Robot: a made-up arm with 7 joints.
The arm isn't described. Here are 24 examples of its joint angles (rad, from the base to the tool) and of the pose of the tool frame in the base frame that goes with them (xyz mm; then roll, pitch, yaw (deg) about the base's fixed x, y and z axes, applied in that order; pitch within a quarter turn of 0, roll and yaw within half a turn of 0).
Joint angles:
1: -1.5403 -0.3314 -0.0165 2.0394 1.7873 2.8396 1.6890
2: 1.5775 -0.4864 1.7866 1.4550 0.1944 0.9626 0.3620
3: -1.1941 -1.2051 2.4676 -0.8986 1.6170 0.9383 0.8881
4: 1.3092 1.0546 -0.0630 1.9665 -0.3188 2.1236 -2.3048
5: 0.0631 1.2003 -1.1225 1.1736 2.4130 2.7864 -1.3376
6: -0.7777 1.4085 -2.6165 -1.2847 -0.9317 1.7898 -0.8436
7: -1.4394 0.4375 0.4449 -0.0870 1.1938 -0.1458 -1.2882
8: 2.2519 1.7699 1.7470 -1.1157 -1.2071 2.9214 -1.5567
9: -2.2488 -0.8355 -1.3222 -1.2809 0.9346 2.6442 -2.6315
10: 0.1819 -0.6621 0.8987 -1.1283 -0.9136 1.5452 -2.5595
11: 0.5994 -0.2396 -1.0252 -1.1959 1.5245 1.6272 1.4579
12: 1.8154 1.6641 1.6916 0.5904 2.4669 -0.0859 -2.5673
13: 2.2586 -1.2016 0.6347 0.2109 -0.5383 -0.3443 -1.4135
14: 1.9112 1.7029 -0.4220 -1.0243 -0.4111 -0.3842 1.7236
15: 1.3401 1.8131 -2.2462 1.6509 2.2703 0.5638 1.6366
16: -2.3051 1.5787 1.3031 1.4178 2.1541 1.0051 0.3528
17: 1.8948 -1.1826 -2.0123 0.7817 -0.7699 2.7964 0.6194
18: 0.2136 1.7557 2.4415 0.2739 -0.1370 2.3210 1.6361
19: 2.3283 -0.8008 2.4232 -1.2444 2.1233 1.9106 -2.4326
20: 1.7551 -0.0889 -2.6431 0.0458 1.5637 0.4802 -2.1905
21: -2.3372 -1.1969 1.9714 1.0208 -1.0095 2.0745 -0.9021
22: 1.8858 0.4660 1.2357 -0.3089 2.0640 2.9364 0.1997
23: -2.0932 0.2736 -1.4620 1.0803 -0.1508 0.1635 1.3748
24: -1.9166 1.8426 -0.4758 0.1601 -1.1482 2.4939 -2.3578
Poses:
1: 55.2 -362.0 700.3 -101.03 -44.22 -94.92
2: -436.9 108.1 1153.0 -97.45 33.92 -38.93
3: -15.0 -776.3 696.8 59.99 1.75 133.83
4: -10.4 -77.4 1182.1 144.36 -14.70 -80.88
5: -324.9 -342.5 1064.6 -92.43 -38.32 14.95
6: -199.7 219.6 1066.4 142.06 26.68 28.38
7: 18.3 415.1 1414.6 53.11 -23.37 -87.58
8: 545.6 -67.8 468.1 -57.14 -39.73 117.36
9: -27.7 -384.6 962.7 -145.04 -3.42 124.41
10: 27.7 -277.2 1190.7 100.73 19.42 -174.22
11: -151.8 204.1 1200.3 132.03 68.24 135.85
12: -35.4 -809.8 306.4 13.92 24.89 -127.98
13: -566.2 635.5 872.8 -40.71 -4.24 48.49
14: 68.2 -572.4 192.1 94.47 -26.77 -139.12
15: 505.8 -355.9 312.3 52.80 39.60 -143.63
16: 624.5 -12.7 642.6 -95.73 43.85 97.87
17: 70.4 707.9 900.9 37.15 -25.06 16.31
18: -701.5 -222.5 401.3 -123.39 52.00 -52.43
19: -116.4 615.1 896.5 -109.03 -39.86 -159.55
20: 186.4 69.6 1503.9 96.97 -36.50 -82.51
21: -265.9 -504.5 1120.3 131.18 39.37 -118.49
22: 173.7 -405.8 1185.8 134.38 -34.24 -46.47
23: -414.9 352.9 1280.7 -70.94 -1.39 -97.15
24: 315.5 674.9 455.7 50.49 27.95 -78.74
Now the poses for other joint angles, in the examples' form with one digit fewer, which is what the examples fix.
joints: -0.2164 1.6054 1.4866 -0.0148 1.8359 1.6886 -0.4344
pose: -771 218 530 51.4 66.5 68.4
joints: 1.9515 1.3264 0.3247 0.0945 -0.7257 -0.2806 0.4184
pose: 327 -780 854 -176.4 32.8 137.4
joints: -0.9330 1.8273 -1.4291 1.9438 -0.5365 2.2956 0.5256
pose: -621 38 666 -147.0 -10.5 -63.8
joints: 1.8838 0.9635 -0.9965 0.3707 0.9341 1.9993 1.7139
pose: 354 -471 1128 80.6 -11.8 -158.6
